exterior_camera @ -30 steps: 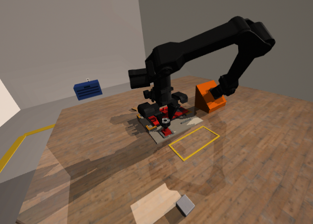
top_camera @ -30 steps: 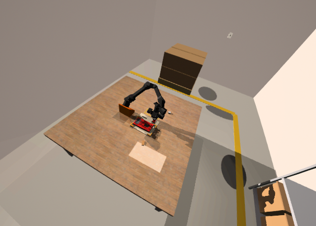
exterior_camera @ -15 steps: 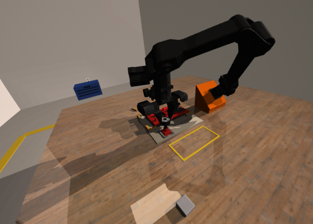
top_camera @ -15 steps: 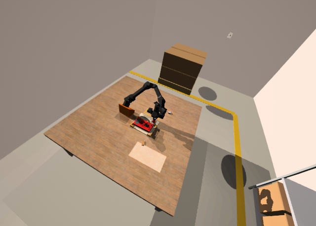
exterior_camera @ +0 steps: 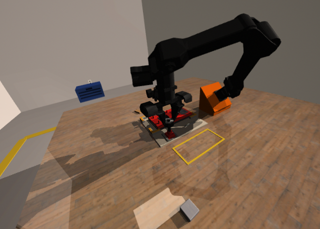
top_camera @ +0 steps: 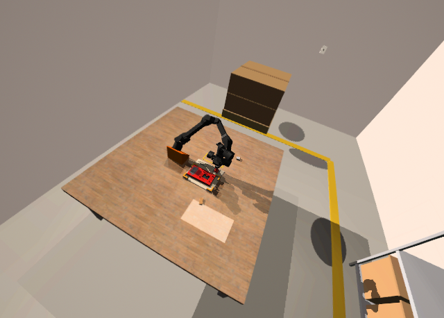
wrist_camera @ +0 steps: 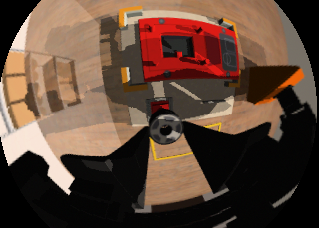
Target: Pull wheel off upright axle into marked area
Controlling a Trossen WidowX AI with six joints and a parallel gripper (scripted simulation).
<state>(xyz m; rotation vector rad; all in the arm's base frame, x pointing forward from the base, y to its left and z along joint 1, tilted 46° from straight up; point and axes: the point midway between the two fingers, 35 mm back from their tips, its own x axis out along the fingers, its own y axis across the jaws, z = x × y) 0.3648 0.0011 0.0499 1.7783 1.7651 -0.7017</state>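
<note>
Right now the grey base plate is 60 mm behind my gripper tip, 100 mm to the right of it and 60 mm below it.
</note>
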